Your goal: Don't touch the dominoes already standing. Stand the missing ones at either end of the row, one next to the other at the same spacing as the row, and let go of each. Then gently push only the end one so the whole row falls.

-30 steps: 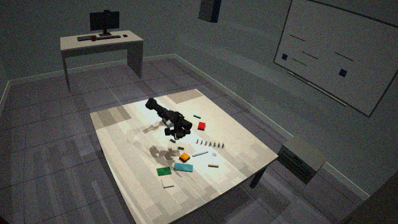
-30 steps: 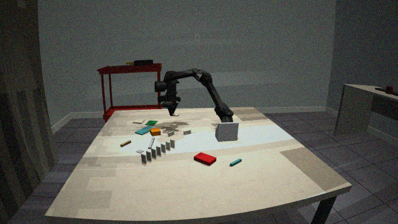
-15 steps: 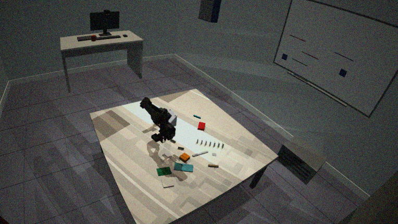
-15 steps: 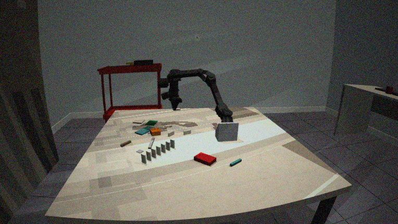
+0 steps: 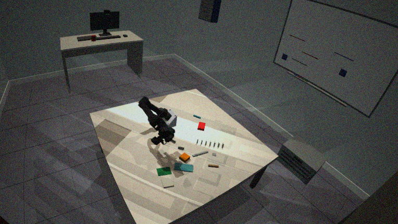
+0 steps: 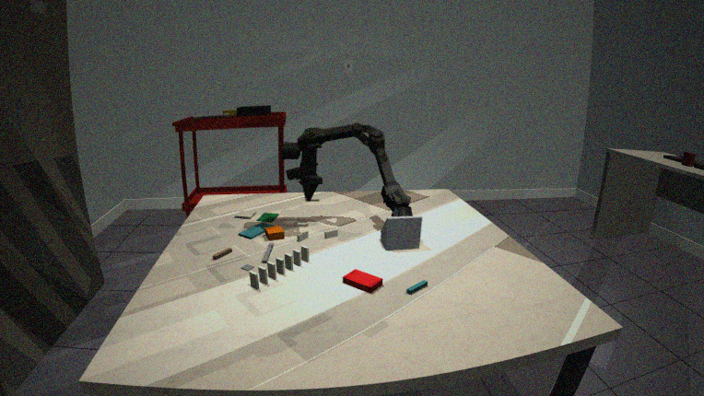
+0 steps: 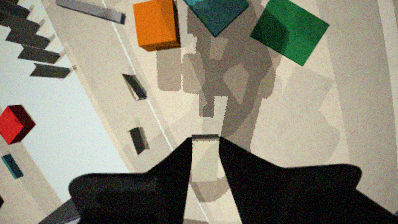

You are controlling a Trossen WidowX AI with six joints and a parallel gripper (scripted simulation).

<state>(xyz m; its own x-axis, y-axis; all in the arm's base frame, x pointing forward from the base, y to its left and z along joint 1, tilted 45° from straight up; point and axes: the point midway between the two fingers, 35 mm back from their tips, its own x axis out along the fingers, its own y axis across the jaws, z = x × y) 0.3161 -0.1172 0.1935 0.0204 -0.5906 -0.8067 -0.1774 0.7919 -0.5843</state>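
Right now my gripper tip is 13 cm short of the orange block, 10 cm to the right of it and 9 cm above it. From my gripper tip the other things lie so: teal card 20 cm ahead, 5 cm to the left, 10 cm below; then long grey bar 15 cm ahead, 25 cm to the left, 9 cm below; then green card 16 cm ahead, 10 cm to the right, 10 cm below.
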